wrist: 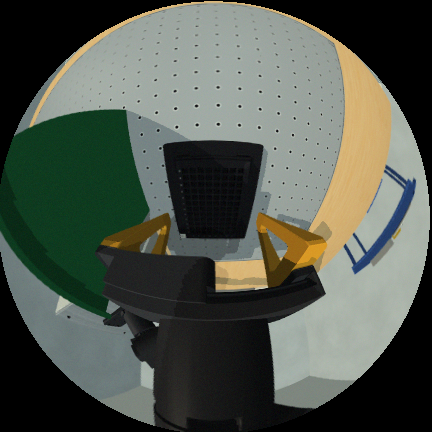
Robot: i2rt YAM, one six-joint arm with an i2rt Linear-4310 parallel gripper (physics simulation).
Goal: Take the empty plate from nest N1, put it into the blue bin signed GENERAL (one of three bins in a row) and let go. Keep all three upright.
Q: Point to a green bin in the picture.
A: At 77,183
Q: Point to a black plate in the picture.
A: At 212,188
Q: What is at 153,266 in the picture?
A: The gripper.
